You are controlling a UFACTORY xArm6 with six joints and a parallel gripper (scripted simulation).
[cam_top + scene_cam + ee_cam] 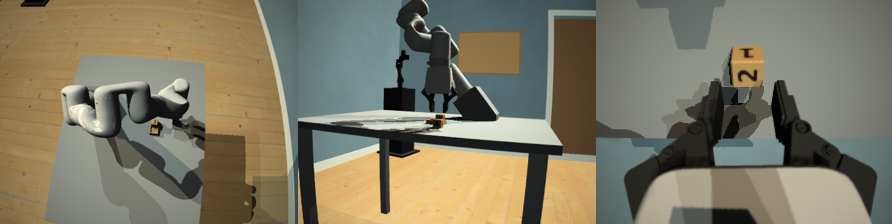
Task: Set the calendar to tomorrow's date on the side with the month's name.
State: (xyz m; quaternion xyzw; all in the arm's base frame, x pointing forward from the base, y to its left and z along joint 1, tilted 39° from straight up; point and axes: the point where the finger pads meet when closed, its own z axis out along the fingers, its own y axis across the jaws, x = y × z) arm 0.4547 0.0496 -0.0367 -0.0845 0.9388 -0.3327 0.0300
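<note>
The wooden number cube lies 6 cm below my hand. The rest, counted from my hand: wooden calendar tray 10 cm behind, 7 cm below, 6 cm to the right.
</note>
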